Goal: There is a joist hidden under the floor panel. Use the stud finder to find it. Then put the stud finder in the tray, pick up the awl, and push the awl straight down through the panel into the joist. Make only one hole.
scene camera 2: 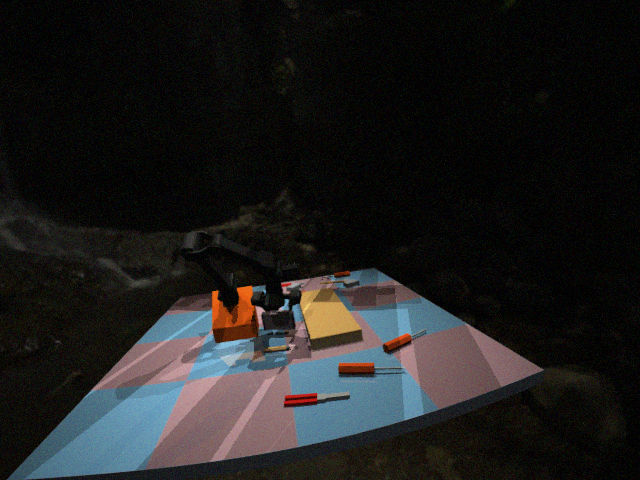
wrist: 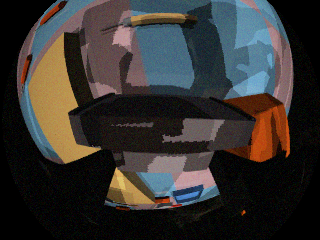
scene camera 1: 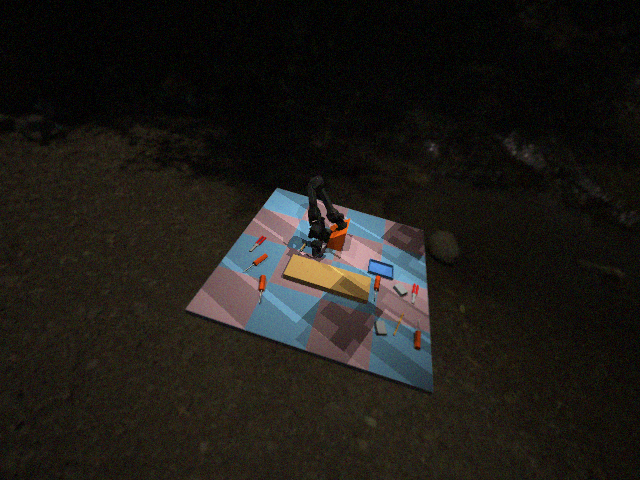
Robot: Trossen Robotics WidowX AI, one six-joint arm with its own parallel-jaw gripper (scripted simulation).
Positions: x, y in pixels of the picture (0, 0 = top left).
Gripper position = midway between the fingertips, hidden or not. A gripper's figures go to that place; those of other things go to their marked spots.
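Labels:
Gripper [wrist: 163, 150] at 0.10 m from the lens; stud finder [wrist: 146, 133] at 0.05 m from the lens.

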